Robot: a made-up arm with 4 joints.
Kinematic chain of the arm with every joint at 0, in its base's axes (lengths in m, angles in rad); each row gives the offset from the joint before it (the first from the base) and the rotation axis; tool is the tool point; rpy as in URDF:
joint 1: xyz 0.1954 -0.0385 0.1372 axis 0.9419 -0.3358 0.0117
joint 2: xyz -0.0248 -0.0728 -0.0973 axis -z
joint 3: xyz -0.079 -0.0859 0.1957 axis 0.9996 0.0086 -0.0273
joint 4: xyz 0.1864 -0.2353 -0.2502 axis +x
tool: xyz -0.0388 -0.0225 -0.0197 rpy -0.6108 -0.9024 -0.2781
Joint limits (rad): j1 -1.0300..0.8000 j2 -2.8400..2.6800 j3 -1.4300..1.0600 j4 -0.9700..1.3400
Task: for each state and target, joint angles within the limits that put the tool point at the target. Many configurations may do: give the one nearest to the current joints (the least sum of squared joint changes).
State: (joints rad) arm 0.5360 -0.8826 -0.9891 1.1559
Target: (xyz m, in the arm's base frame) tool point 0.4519 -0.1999 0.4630
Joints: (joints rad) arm 0.7969 -1.7442 -1.4289 1.3400
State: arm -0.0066 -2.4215 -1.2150 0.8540
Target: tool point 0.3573 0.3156 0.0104
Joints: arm -0.7480 -2.5569 -1.0680 0.7580
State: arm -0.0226 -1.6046 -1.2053 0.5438
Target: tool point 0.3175 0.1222 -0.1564
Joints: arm -0.8402 -2.4943 -0.4338 0.5827
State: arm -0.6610 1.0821 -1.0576 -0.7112
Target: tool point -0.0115 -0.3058 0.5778
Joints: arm -0.5070 0.7715 -1.1316 -0.6024
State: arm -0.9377 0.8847 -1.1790 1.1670
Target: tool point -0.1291 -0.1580 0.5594
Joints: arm -0.5849 1.1871 -1.2289 0.6885
